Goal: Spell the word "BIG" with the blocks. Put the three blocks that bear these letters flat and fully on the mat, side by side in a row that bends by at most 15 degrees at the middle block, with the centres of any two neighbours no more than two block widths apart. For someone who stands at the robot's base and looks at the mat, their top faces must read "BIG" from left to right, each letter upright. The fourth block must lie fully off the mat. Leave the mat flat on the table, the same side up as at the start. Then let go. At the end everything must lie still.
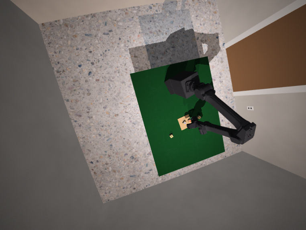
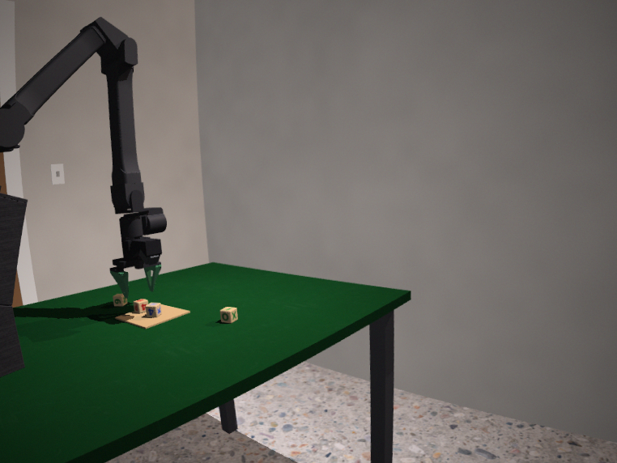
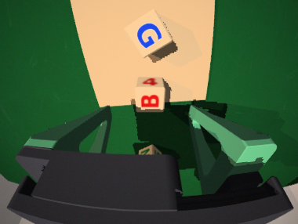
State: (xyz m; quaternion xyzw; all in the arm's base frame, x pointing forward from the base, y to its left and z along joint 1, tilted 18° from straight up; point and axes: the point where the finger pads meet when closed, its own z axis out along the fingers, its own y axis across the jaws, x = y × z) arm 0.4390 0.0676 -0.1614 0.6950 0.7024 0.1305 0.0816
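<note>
My hand is 40 mm above the B block. Round my hand: I block (120 mm to the left, 40 mm below); then tan mat (60 mm below, 50 mm to the right).
</note>
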